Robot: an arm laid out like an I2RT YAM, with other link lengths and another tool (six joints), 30 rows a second.
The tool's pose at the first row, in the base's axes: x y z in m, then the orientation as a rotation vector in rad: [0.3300, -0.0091, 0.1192, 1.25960, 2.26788, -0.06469]
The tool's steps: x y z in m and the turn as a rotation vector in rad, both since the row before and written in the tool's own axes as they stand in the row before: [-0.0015, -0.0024, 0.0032, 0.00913, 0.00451, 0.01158]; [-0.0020, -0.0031, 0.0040, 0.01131, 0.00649, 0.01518]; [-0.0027, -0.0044, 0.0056, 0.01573, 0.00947, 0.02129]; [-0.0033, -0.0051, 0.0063, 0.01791, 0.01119, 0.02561]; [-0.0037, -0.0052, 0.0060, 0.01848, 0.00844, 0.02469]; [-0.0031, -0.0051, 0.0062, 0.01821, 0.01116, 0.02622]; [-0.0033, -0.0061, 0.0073, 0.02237, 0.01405, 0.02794]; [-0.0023, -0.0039, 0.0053, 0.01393, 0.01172, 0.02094]
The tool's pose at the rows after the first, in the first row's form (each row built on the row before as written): [0.3301, -0.0125, 0.1167, 1.27870, 2.26637, -0.06812]; [0.3301, -0.0169, 0.1136, 1.30360, 2.26454, -0.07152]; [0.3299, -0.0230, 0.1091, 1.33861, 2.26192, -0.07593]; [0.3294, -0.0301, 0.1041, 1.38021, 2.25783, -0.08023]; [0.3286, -0.0374, 0.0994, 1.42019, 2.25174, -0.08737]; [0.3275, -0.0442, 0.0942, 1.46272, 2.24609, -0.09185]; [0.3257, -0.0518, 0.0879, 1.51043, 2.24189, -0.09850]; [0.3246, -0.0569, 0.0833, 1.54523, 2.23841, -0.09940]
